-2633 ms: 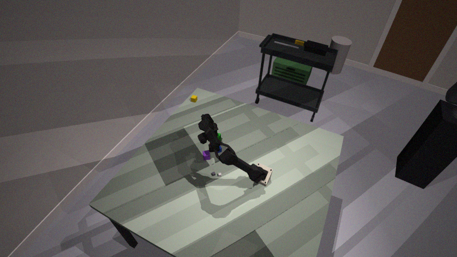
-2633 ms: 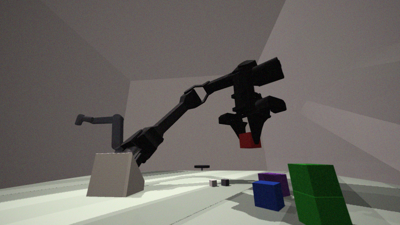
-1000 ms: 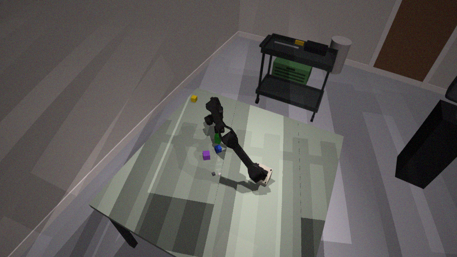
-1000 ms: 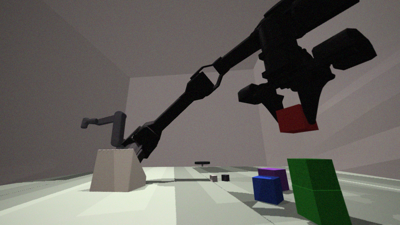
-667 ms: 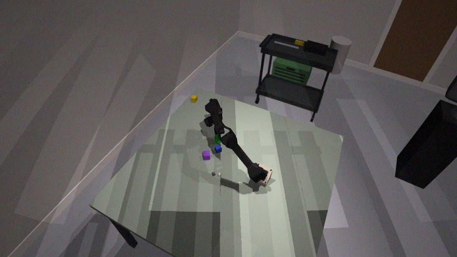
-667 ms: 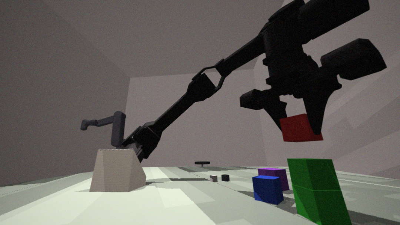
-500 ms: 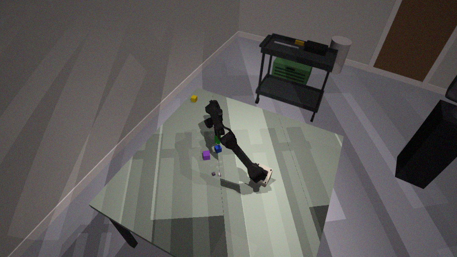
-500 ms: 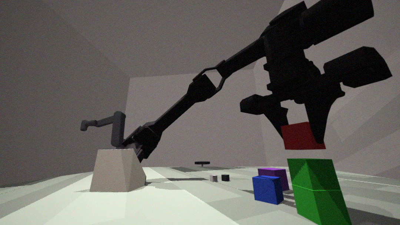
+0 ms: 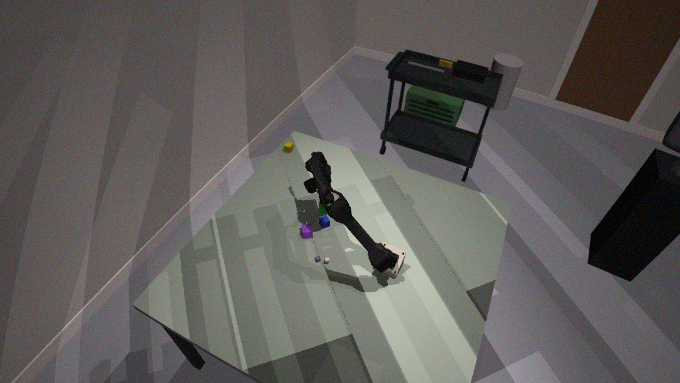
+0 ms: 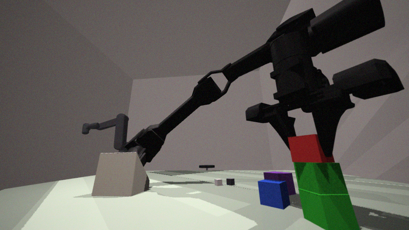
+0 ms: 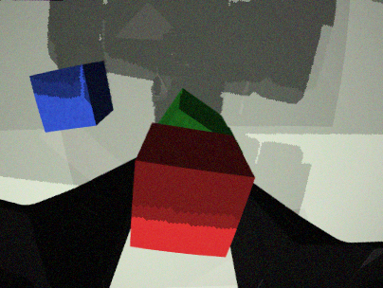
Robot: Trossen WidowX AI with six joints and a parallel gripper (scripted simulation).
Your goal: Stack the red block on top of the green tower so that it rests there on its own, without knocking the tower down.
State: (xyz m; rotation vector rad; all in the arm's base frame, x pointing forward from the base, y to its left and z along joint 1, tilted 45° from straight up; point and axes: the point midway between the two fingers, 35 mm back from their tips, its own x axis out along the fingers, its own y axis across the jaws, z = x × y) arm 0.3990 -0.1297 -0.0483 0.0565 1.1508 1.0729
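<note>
My gripper tip is 1 cm below the red block. Also, from my gripper tip: blue block 4 cm behind, 7 cm to the left, 6 cm below; then dark block 12 cm behind, 25 cm to the left, 7 cm below; then purple block 1 cm behind, 16 cm to the left, 6 cm below.
</note>
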